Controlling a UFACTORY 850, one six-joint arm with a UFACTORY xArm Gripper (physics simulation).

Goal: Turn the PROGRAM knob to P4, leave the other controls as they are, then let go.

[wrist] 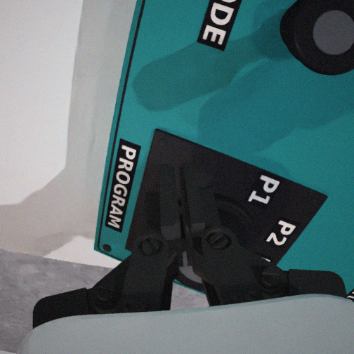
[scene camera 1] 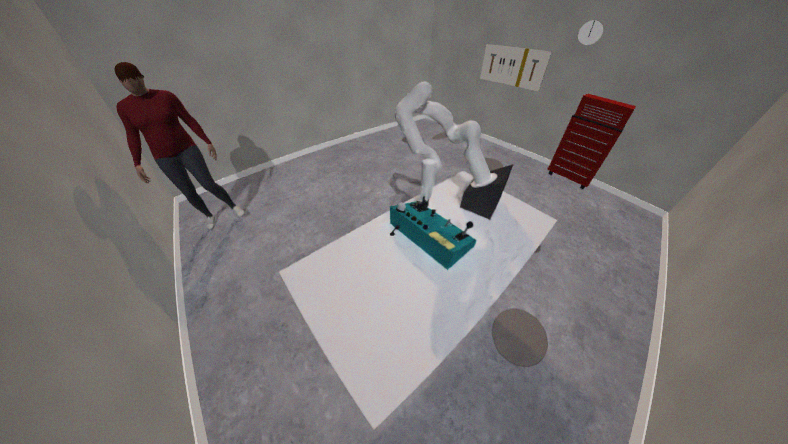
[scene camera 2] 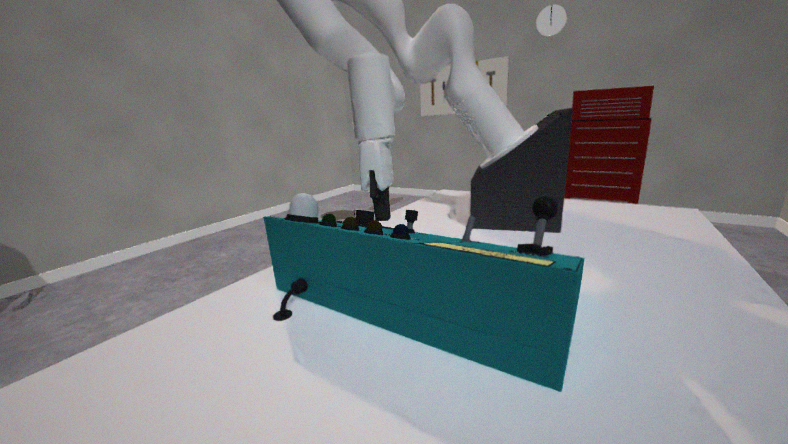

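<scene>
The teal console (scene camera 1: 431,247) (scene camera 2: 419,297) (wrist: 300,155) stands on the white table. My gripper (scene camera 1: 422,204) (scene camera 2: 381,216) (wrist: 177,185) is shut with nothing between its fingers. Its fingertips are low over the black PROGRAM plate, close beside the PROGRAM knob (scene camera 2: 363,216). In the wrist view the fingers cover most of that knob; a sliver of its grey cap (wrist: 190,274) shows between them. The knob's pointer is hidden. The P1 label (wrist: 263,189) and P2 label (wrist: 283,234) are readable; P4 is hidden. The MODE knob (scene camera 1: 433,212) (scene camera 2: 411,215) (wrist: 327,35) stands apart from the fingers.
A white dome (scene camera 1: 400,206) (scene camera 2: 303,205), several dark buttons and a black ball lever (scene camera 1: 469,225) (scene camera 2: 544,207) are on the console. A small black crank (scene camera 1: 393,232) (scene camera 2: 282,314) is on its side. A person (scene camera 1: 158,124) and a red cabinet (scene camera 1: 592,140) (scene camera 2: 609,146) stand beyond the table.
</scene>
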